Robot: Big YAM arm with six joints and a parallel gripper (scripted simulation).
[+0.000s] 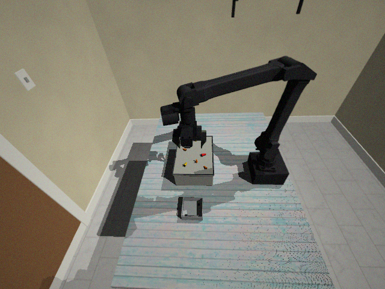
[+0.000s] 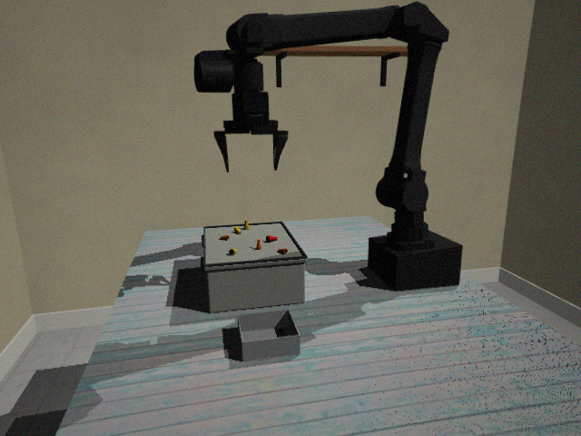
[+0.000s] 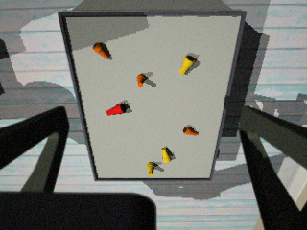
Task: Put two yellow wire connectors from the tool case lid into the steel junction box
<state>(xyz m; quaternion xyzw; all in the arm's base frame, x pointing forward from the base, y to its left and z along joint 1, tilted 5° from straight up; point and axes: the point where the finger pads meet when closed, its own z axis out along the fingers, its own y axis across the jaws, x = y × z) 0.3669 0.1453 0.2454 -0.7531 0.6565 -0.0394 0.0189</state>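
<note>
Right now the grey tool case is 20 mm ahead of my hand, 140 mm to the right of it and 230 mm below it. Also, from my hand: red connector: 40 mm behind, 130 mm to the right, 190 mm below.
</note>
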